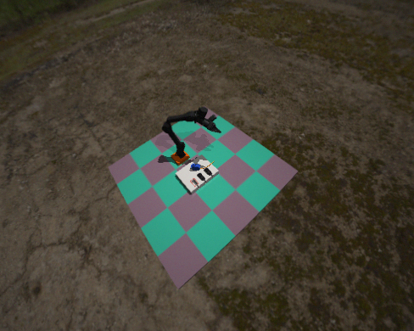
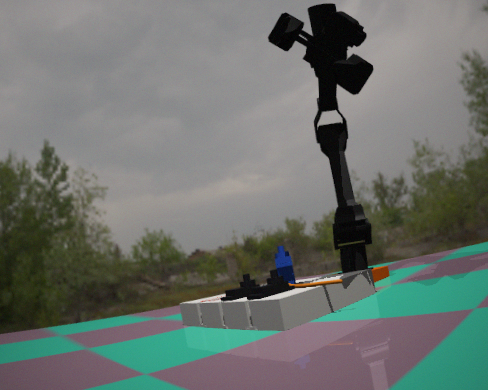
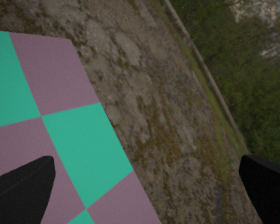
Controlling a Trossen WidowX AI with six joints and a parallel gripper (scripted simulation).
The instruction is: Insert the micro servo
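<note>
My gripper tip is 370 mm above the white deck, 250 mm to the left of it and 100 mm past it.
</note>
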